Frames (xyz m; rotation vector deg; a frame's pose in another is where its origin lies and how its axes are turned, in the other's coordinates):
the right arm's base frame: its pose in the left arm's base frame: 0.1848 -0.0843 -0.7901 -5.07 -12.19 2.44
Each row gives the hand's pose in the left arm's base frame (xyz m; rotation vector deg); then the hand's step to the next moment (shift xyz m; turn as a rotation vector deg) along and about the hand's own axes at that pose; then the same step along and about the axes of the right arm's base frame.
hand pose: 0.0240 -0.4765 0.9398 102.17 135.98 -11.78
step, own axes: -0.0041 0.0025 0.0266 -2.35 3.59 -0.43
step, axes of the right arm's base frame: -0.0010 -0.0065 -0.0262 4.10 -1.33 -0.10
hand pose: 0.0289 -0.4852 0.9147 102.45 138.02 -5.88
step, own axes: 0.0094 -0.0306 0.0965 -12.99 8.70 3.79
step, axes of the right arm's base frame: -0.0455 -0.0034 -0.0908 11.14 -10.50 -4.94
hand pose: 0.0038 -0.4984 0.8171 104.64 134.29 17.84
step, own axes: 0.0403 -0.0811 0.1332 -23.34 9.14 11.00
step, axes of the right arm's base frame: -0.0815 0.0445 -0.1316 13.83 -19.40 -13.47
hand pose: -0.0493 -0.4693 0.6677 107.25 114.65 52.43
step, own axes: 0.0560 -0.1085 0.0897 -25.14 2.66 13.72
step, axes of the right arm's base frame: -0.0635 0.0929 -0.1015 9.15 -19.55 -19.01
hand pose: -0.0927 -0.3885 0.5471 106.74 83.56 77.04
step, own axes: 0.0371 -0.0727 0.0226 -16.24 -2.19 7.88
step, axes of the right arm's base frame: -0.0244 0.0701 -0.0408 2.68 -11.10 -14.15
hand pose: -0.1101 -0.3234 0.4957 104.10 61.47 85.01
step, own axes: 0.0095 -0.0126 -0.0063 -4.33 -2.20 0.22
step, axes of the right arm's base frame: -0.0083 0.0148 -0.0007 -1.58 -2.08 -4.10
